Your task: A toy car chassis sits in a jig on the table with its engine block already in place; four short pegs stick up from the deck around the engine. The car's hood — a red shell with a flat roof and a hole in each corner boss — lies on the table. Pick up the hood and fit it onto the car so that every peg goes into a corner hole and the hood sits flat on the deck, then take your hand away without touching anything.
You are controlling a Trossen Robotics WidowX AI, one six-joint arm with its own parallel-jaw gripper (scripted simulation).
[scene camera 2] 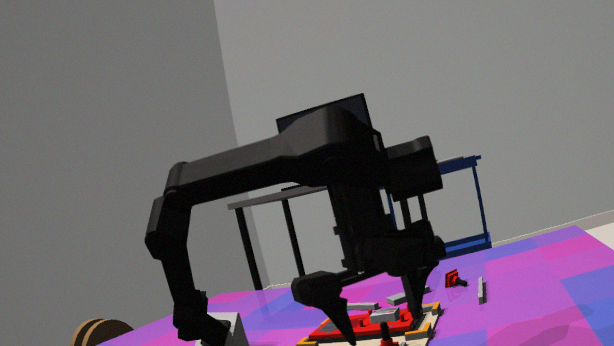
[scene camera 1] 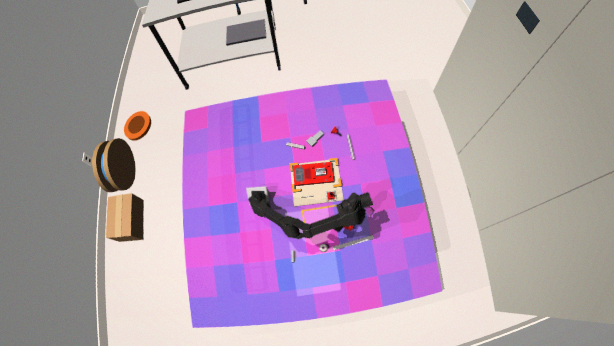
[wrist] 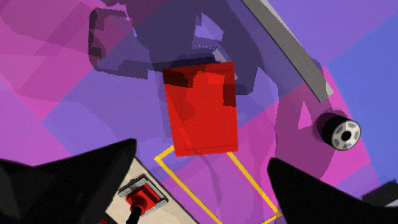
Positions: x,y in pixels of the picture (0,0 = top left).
Labels:
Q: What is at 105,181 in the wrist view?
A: My gripper.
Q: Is my gripper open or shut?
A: Open.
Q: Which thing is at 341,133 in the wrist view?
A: A wheel.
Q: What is my gripper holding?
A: Nothing.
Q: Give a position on a red hood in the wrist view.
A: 201,99

